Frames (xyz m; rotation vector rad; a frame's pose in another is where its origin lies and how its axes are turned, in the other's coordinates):
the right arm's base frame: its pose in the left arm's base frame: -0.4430 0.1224 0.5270 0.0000 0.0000 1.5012
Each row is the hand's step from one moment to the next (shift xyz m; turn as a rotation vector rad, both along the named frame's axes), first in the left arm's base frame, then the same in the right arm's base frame.
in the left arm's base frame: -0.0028 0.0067 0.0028 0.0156 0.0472 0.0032
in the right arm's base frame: 0.0065 0.0033 0.0028 0.0482 -0.0123 0.0032
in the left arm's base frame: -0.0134 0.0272 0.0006 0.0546 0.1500 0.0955
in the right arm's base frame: 0.0262 0.0153 0.0006 0.1534 -0.0440 0.0955
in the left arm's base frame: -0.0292 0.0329 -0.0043 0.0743 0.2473 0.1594
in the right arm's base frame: 0.0308 0.0314 -0.0043 0.2519 -0.0569 0.1594
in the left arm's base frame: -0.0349 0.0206 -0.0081 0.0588 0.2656 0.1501
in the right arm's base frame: 0.0181 0.0362 -0.0081 0.2690 -0.0402 0.1501
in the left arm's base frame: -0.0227 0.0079 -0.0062 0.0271 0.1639 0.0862
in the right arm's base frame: 0.0063 0.0232 -0.0062 0.1654 -0.0156 0.0862
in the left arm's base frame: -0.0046 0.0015 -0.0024 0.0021 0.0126 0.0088
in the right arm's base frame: 0.0012 0.0047 -0.0024 0.0127 -0.0012 0.0088
